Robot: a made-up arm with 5 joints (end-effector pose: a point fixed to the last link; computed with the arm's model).
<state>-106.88 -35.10 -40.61 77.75 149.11</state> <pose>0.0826 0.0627 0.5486 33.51 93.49 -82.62</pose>
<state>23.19 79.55 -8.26 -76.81 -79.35</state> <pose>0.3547 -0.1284 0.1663 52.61 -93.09 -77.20</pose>
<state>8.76 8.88 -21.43 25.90 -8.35</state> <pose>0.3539 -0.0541 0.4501 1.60 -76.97 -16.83</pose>
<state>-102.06 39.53 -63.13 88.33 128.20</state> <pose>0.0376 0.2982 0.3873 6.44 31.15 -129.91</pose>
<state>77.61 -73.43 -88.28 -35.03 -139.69</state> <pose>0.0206 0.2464 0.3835 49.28 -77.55 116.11</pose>
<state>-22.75 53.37 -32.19 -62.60 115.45</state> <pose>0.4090 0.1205 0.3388 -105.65 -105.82 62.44</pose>
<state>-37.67 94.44 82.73 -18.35 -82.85</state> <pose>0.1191 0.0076 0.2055 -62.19 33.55 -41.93</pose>
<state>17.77 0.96 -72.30 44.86 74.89</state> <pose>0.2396 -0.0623 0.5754 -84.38 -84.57 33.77</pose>
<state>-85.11 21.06 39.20 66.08 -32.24</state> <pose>0.1155 0.1694 0.2720 -32.49 18.71 48.35</pose>
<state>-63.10 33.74 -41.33 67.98 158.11</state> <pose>0.2379 0.2667 0.3693 27.76 26.70 -137.61</pose>
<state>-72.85 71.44 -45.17 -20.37 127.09</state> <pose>0.2073 0.3426 0.2429 48.93 101.56 -123.59</pose>
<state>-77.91 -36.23 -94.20 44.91 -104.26</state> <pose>0.0811 -0.0945 0.5684 175.49 7.60 -1.73</pose>
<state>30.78 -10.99 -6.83 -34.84 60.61</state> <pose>0.2500 -0.1116 0.5232 -100.07 -102.55 11.32</pose>
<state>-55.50 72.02 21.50 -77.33 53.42</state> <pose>0.2391 0.1969 0.1607 3.56 -83.85 89.33</pose>
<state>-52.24 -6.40 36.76 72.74 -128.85</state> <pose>0.1971 0.1197 0.3367 -14.20 -0.48 -79.03</pose>
